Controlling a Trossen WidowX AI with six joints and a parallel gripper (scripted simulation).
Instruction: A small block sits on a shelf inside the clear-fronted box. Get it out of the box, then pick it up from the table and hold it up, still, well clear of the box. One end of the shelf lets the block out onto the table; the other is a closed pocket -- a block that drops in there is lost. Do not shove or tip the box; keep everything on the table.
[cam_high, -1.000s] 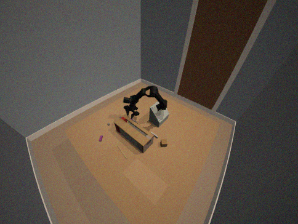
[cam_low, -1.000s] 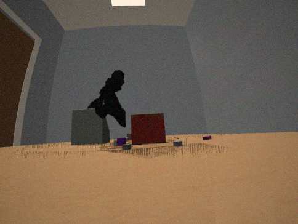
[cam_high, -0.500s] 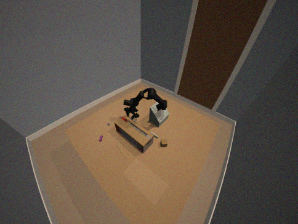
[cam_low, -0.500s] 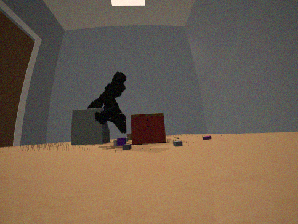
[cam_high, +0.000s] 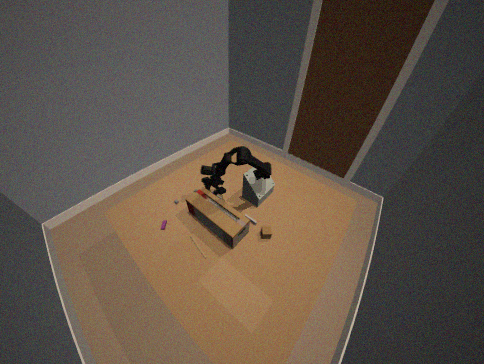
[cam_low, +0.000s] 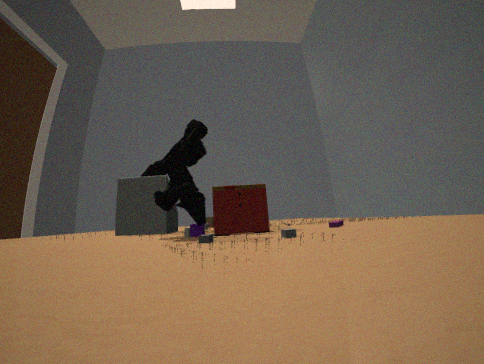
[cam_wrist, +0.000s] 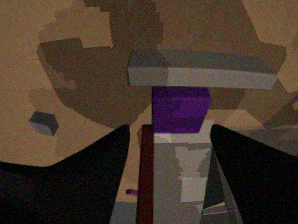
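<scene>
Now: the purple block 20 mm behind my gripper tip and 10 mm below it. Also, from my gripper tip: thin rod (270 mm ahead, 240 mm to the left, 30 mm below); long box (50 mm ahead, 170 mm to the left, 30 mm above); brown cube (60 mm behind, 440 mm to the left).
</scene>
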